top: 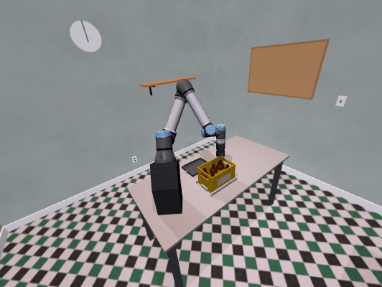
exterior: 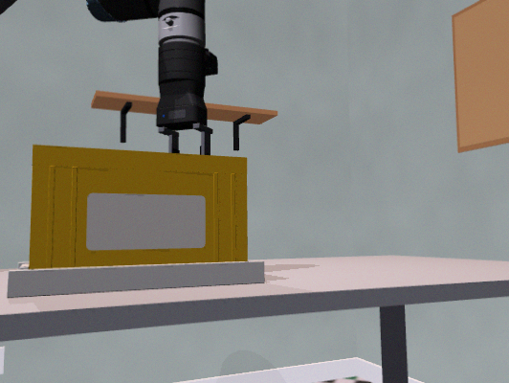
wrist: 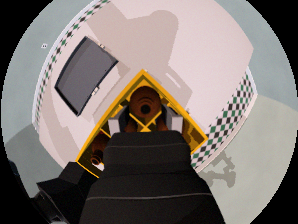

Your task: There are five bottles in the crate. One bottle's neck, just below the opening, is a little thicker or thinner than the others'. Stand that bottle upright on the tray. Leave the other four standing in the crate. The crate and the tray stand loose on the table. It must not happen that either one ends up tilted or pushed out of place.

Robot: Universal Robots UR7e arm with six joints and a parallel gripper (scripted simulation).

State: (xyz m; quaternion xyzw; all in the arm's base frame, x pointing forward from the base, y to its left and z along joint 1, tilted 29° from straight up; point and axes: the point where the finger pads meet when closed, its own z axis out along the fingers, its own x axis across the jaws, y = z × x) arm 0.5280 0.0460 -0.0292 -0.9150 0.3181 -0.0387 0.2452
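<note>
My hand is 100 mm above the brown bottle. The rest, counted from my hand: dark tray: 220 mm to the left, 180 mm below, 130 mm behind; then crate: 110 mm below, 80 mm behind, 60 mm to the right.
</note>
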